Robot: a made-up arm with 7 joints. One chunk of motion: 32 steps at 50 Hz.
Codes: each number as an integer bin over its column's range. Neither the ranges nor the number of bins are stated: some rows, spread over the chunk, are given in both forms.
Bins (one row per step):
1: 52 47 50 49 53 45 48
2: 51 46 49 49 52 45 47
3: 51 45 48 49 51 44 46
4: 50 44 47 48 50 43 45
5: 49 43 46 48 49 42 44
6: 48 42 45 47 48 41 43
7: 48 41 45 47 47 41 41
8: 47 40 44 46 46 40 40
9: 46 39 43 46 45 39 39
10: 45 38 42 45 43 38 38
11: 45 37 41 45 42 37 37
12: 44 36 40 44 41 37 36
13: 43 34 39 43 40 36 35
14: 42 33 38 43 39 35 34
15: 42 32 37 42 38 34 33
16: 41 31 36 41 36 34 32
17: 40 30 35 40 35 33 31
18: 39 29 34 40 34 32 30
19: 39 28 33 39 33 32 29
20: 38 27 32 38 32 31 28
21: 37 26 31 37 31 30 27
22: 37 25 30 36 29 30 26
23: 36 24 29 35 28 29 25
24: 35 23 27 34 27 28 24
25: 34 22 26 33 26 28 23
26: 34 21 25 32 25 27 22
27: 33 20 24 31 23 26 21
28: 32 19 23 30 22 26 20
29: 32 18 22 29 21 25 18
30: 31 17 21 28 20 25 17
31: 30 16 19 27 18 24 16
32: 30 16 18 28 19 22 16
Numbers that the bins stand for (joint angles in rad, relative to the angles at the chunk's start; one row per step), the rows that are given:
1: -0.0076 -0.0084 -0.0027 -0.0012 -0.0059 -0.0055 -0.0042
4: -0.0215 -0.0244 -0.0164 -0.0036 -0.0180 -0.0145 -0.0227
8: -0.0424 -0.0459 -0.0300 -0.0085 -0.0341 -0.0282 -0.0535
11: -0.0564 -0.0619 -0.0436 -0.0109 -0.0503 -0.0418 -0.0720
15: -0.0773 -0.0887 -0.0618 -0.0182 -0.0665 -0.0555 -0.0967
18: -0.0982 -0.1047 -0.0755 -0.0230 -0.0826 -0.0645 -0.1152
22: -0.1121 -0.1262 -0.0936 -0.0327 -0.1028 -0.0736 -0.1398
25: -0.1330 -0.1422 -0.1118 -0.0400 -0.1149 -0.0827 -0.1583
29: -0.1470 -0.1636 -0.1300 -0.0497 -0.1352 -0.0964 -0.1891
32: -0.1609 -0.1743 -0.1482 -0.0521 -0.1432 -0.1100 -0.2014
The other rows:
2: -0.0145 -0.0137 -0.0073 -0.0012 -0.0099 -0.0055 -0.0104
3: -0.0145 -0.0191 -0.0118 -0.0012 -0.0139 -0.0100 -0.0166
5: -0.0285 -0.0298 -0.0209 -0.0036 -0.0220 -0.0191 -0.0289
6: -0.0355 -0.0352 -0.0255 -0.0061 -0.0261 -0.0236 -0.0351
7: -0.0355 -0.0405 -0.0255 -0.0061 -0.0301 -0.0236 -0.0474
9: -0.0494 -0.0512 -0.0345 -0.0085 -0.0382 -0.0327 -0.0597
10: -0.0564 -0.0566 -0.0391 -0.0109 -0.0463 -0.0373 -0.0659
12: -0.0633 -0.0673 -0.0482 -0.0133 -0.0543 -0.0418 -0.0782
13: -0.0703 -0.0780 -0.0527 -0.0158 -0.0584 -0.0464 -0.0843
14: -0.0773 -0.0833 -0.0573 -0.0158 -0.0624 -0.0509 -0.0905
16: -0.0842 -0.0940 -0.0664 -0.0206 -0.0745 -0.0555 -0.1028
17: -0.0912 -0.0994 -0.0709 -0.0230 -0.0786 -0.0600 -0.1090
19: -0.0982 -0.1101 -0.0800 -0.0255 -0.0867 -0.0645 -0.1213
20: -0.1052 -0.1155 -0.0845 -0.0279 -0.0907 -0.0691 -0.1275
21: -0.1121 -0.1208 -0.0891 -0.0303 -0.0947 -0.0736 -0.1336
23: -0.1191 -0.1315 -0.0982 -0.0352 -0.1069 -0.0782 -0.1460
24: -0.1261 -0.1369 -0.1073 -0.0376 -0.1109 -0.0827 -0.1521
26: -0.1330 -0.1476 -0.1164 -0.0424 -0.1190 -0.0873 -0.1644
27: -0.1400 -0.1529 -0.1209 -0.0448 -0.1271 -0.0918 -0.1706
28: -0.1470 -0.1583 -0.1255 -0.0473 -0.1311 -0.0918 -0.1768
30: -0.1539 -0.1690 -0.1345 -0.0521 -0.1392 -0.0964 -0.1953
31: -0.1609 -0.1743 -0.1436 -0.0545 -0.1473 -0.1009 -0.2014

